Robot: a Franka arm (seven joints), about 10 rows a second.
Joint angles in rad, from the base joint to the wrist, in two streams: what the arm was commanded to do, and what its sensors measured. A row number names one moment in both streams.
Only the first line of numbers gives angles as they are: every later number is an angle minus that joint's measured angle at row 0.
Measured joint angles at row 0:
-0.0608 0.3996 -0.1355 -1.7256 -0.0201 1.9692 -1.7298
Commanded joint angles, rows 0 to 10:
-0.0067 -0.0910 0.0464 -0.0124 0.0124 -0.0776 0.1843
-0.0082 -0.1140 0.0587 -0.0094 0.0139 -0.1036 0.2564
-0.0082 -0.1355 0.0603 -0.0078 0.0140 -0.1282 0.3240
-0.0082 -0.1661 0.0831 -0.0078 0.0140 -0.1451 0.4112
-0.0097 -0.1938 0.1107 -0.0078 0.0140 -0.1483 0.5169
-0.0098 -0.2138 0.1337 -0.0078 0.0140 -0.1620 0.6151
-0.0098 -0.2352 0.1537 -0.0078 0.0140 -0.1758 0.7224
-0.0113 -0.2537 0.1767 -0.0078 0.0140 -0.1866 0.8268
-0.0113 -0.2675 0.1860 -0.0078 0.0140 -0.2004 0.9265
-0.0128 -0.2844 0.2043 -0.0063 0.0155 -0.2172 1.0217
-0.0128 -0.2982 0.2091 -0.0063 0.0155 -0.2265 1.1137
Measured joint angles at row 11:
-0.0003 -0.2618 0.1923 0.0051 0.0021 -0.2005 1.0016
